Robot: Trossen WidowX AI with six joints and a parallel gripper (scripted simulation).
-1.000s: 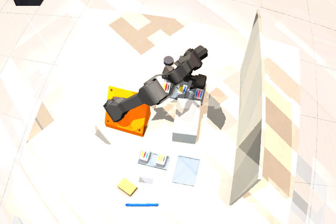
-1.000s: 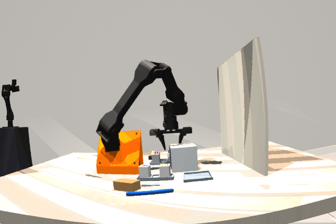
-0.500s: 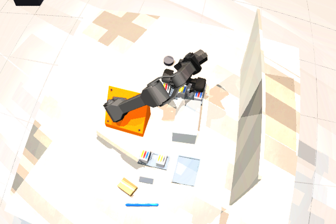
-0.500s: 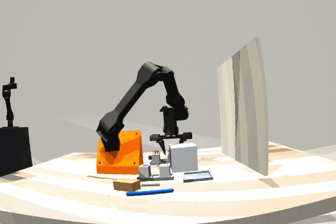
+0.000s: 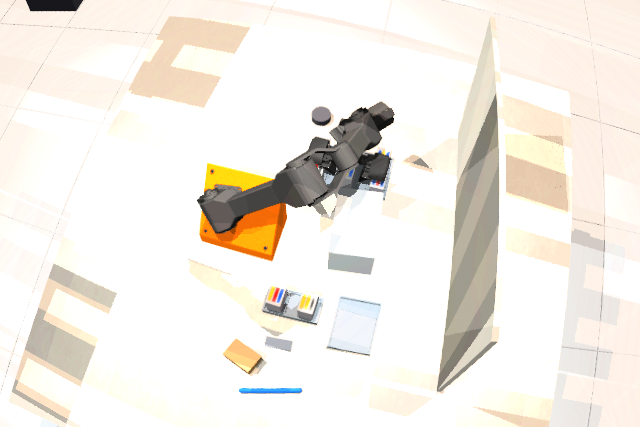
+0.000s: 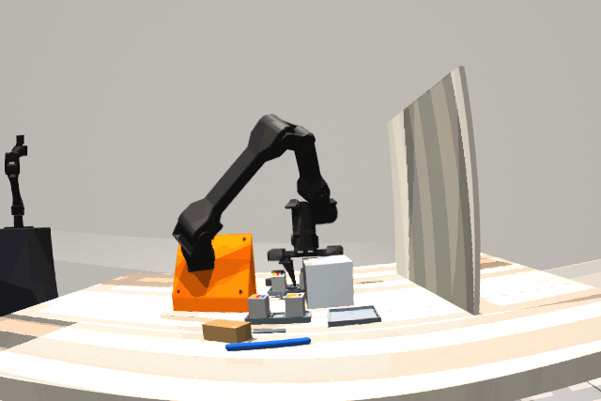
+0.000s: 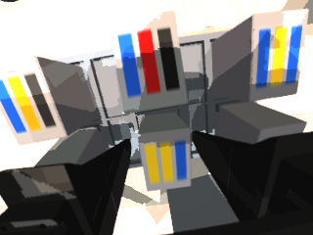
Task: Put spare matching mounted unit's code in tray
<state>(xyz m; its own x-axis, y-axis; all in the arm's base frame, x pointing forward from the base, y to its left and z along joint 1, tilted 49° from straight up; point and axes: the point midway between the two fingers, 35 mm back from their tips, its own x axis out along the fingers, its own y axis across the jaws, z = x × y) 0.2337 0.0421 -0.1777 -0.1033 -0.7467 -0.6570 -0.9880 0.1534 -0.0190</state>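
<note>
Now: gripper tip 360 mm to the left of the shallow grey tray, 80 mm short of it and 10 mm above it. From my gripper tip the other things lie so: brown block: 490 mm to the right, 150 mm behind; then dark hex key: 440 mm to the right, 80 mm behind, 20 mm below; then rack: 340 mm to the right, 60 mm behind, 10 mm below.
</note>
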